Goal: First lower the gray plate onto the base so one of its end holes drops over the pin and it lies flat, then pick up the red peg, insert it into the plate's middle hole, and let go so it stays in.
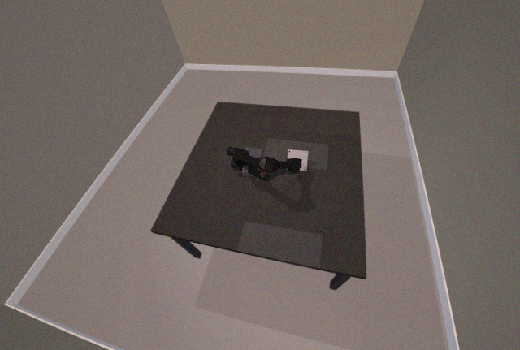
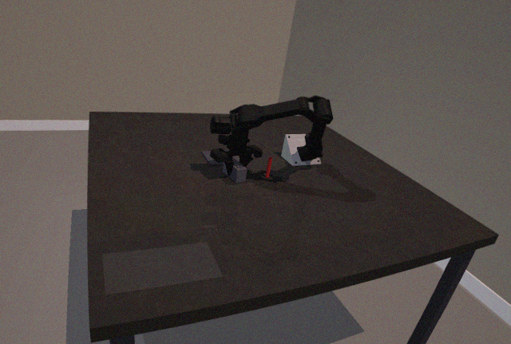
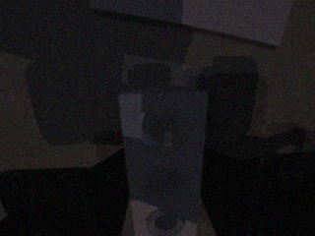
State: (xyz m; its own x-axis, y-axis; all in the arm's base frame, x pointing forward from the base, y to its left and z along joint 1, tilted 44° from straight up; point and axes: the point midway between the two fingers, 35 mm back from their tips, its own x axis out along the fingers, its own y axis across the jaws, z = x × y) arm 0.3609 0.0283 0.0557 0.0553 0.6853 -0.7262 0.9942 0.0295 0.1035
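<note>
My gripper tip is 140 mm to the left of the flat gray base and 20 mm past it. From my gripper tip the other things lie so: gray plate: 30 mm above; red peg: 120 mm behind, 30 mm to the left, 30 mm above.
</note>
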